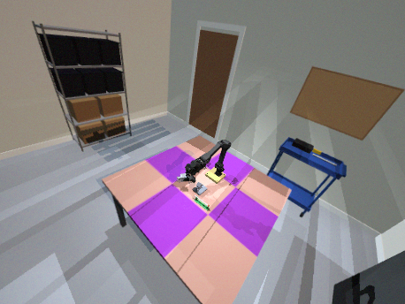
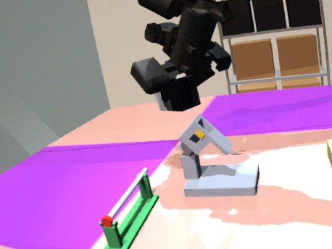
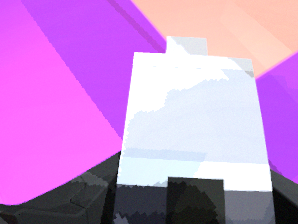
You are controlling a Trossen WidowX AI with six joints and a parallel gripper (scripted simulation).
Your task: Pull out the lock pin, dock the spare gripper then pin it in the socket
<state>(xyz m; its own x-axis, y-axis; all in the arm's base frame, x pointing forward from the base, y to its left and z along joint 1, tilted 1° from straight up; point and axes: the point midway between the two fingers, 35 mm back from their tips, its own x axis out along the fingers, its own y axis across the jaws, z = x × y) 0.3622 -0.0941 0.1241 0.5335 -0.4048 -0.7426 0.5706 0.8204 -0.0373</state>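
My gripper tip is 80 mm past the mount, 120 mm to the right of it and 70 mm above it. From my gripper tip the other things lie so: spare gripper 10 mm above; green cradle 240 mm to the left, 100 mm below.
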